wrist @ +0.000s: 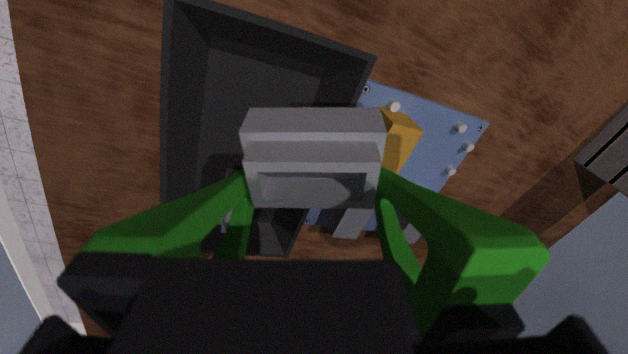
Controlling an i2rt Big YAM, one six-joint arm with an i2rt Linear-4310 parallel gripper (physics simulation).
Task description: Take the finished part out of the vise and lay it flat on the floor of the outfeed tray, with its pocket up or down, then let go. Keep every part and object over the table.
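Frame: origin at the arm's base, x up, y ahead, z left, level; metres.
Where they show: gripper, fingertip midpoint: [314, 177].
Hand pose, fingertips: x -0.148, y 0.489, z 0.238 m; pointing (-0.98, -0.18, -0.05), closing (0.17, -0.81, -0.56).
After its pixels a point has its place.
My gripper [314, 177] @[y 0.489, x -0.148, z 0.238 m] is shut on the finished part [314, 122] @[y 0.507, x -0.146, z 0.213 m], a light grey stepped block, gripped by its two ends between the green fingers. A recessed pocket shows on the side facing the camera. The part is held above the table, over the right side of a dark grey tray [250, 75] @[y 0.524, x -0.264, z 0.243 m] and the left side of a blue plate. The tray has sloping walls; whether it is the outfeed tray I cannot tell. A light grey piece [226, 221] @[y 0.485, x -0.229, z 0.370 m] shows inside it, mostly hidden behind the left finger. I cannot make out the vise for certain.
The blue plate [425, 112] @[y 0.360, x -0.268, z 0.185 m] beside the tray carries several short pale pegs and a yellow block [402, 137] @[y 0.391, x -0.232, z 0.213 m]. A light grey block [350, 223] @[y 0.362, x -0.232, z 0.322 m] shows below the held part. A grey slotted object [607, 150] @[y 0.072, x -0.250, z 0.064 m] stands at the right edge. The wooden table [100, 125] @[y 0.618, x -0.276, z 0.351 m] has a pale strip at left.
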